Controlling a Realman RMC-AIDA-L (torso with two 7-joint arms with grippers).
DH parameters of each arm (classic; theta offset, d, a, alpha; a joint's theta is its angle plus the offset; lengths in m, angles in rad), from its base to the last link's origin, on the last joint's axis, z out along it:
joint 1: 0 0.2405 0 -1.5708
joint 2: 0 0 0 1.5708
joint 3: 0 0.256 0 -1.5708
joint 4: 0 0 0 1.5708
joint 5: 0 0.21 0 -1.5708
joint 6: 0 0 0 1.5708
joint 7: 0 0.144 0 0
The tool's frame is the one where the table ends.
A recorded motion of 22 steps. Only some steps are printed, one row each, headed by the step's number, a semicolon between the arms.
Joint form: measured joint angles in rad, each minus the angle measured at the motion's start. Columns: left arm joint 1, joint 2, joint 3, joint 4, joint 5, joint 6, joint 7; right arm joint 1, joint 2, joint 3, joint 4, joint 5, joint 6, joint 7.
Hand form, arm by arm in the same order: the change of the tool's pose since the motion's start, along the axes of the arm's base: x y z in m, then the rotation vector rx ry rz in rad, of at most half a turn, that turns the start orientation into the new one. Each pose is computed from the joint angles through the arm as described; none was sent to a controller.
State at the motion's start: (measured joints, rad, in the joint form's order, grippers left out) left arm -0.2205 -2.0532 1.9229 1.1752 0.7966 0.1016 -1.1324; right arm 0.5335 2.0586 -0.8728 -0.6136 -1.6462 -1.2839 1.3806
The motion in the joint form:
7: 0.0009 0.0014 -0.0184 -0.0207 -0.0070 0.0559 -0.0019; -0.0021 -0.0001 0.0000 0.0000 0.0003 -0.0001 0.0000
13: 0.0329 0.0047 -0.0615 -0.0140 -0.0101 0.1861 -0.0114; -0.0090 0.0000 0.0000 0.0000 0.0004 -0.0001 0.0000
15: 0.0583 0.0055 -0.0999 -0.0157 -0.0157 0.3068 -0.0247; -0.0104 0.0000 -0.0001 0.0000 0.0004 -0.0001 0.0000
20: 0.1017 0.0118 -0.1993 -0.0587 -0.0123 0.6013 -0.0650; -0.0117 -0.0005 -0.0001 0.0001 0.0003 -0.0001 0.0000
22: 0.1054 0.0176 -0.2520 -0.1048 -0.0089 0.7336 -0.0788; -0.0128 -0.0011 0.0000 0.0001 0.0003 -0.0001 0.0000
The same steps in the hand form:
7: -0.0023 -0.0006 0.0006 -0.0146 -0.0247 -0.0142; 0.0008 -0.0005 0.0001 0.0002 0.0002 -0.0020
13: -0.0004 -0.0066 0.0090 -0.0276 -0.0964 -0.0686; 0.0033 -0.0023 0.0000 0.0002 0.0004 -0.0090
15: 0.0011 -0.0129 0.0160 -0.0420 -0.1655 -0.1163; 0.0038 -0.0026 0.0000 0.0001 0.0003 -0.0103
20: -0.0036 -0.0302 0.0333 -0.0865 -0.3039 -0.2231; 0.0044 -0.0029 0.0002 0.0002 -0.0001 -0.0117
22: -0.0102 -0.0370 0.0414 -0.1078 -0.3532 -0.2635; 0.0049 -0.0031 0.0005 0.0006 -0.0006 -0.0128

